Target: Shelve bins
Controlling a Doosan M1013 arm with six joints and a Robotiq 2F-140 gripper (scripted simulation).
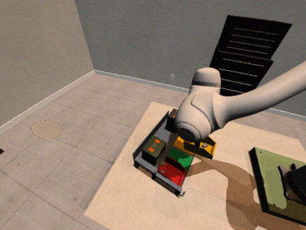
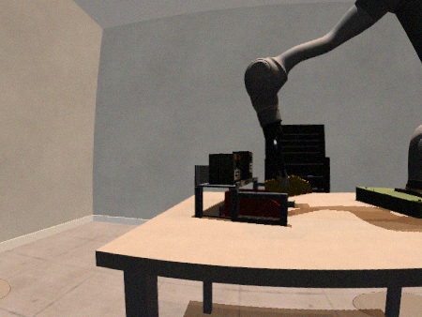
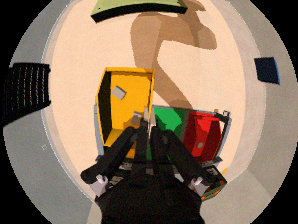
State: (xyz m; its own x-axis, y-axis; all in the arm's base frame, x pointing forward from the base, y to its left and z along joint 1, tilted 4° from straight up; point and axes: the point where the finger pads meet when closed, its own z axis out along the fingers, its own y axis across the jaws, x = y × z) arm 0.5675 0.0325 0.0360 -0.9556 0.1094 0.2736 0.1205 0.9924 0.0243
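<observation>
Right now my hand is 20 mm past the yellow bin, 50 mm to the left of it and 40 mm above it. Round my hand: dark box (170 mm ahead, 70 mm to the right, 50 mm above); then red bin (100 mm ahead, 170 mm to the left, 70 mm below).
</observation>
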